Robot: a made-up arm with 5 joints.
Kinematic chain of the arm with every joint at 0, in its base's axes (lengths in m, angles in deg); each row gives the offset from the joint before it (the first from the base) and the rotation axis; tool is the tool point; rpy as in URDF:
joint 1: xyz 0.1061 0 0.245 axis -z
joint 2: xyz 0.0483 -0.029 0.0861 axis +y
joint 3: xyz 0.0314 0 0.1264 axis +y
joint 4: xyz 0.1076 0 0.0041 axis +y
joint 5: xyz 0.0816 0.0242 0 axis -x
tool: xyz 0 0 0 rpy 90 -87.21 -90
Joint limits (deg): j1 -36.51..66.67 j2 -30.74..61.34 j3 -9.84..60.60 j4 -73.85..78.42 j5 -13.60..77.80
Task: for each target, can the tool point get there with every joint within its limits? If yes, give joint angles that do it. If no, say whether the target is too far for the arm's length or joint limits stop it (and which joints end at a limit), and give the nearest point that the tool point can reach.
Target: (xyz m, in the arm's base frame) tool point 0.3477 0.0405 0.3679
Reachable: yes | joints -10.65 -0.62 30.75 -1.23 36.31
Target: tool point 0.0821 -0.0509 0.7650
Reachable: no: too far | nearest point 0.1302 -0.0680 0.6086 | short by 0.165 m
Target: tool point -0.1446 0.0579 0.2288
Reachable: no: joint limits stop it (at a limit: joint 1, joint 2, joint 3) | nearest point 0.1176 -0.0388 0.2583 | short by 0.281 m
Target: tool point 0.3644 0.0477 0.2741
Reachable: yes | joints -11.50 34.11 28.31 -24.08 3.52
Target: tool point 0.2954 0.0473 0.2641
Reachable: yes | joints -15.44 28.02 24.42 44.00 39.66
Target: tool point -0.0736 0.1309 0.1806
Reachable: no: joint limits stop it (at a limit: joint 1, joint 2, joint 3) | nearest point 0.1470 0.0243 0.2353 | short by 0.251 m
